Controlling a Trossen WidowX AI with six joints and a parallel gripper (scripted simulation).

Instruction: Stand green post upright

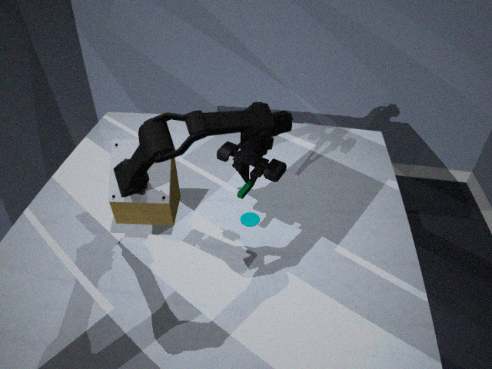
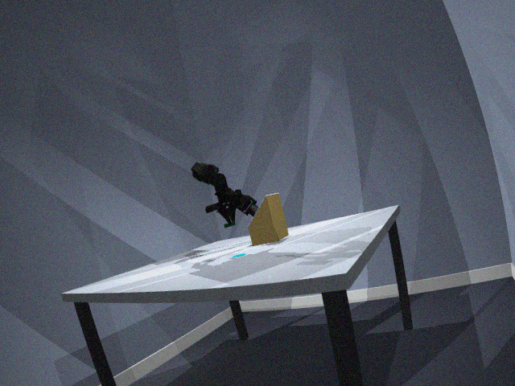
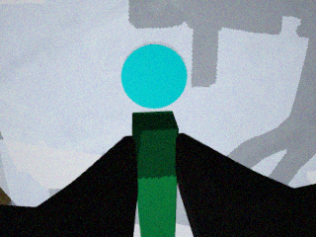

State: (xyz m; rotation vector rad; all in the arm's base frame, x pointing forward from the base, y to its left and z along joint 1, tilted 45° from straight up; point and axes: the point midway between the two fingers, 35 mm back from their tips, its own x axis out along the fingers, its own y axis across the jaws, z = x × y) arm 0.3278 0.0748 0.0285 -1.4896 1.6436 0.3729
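Right now my gripper tip is 14 cm above the cyan circle. Also, from my gripper tip: green post (2 cm to the right, 1 cm behind).
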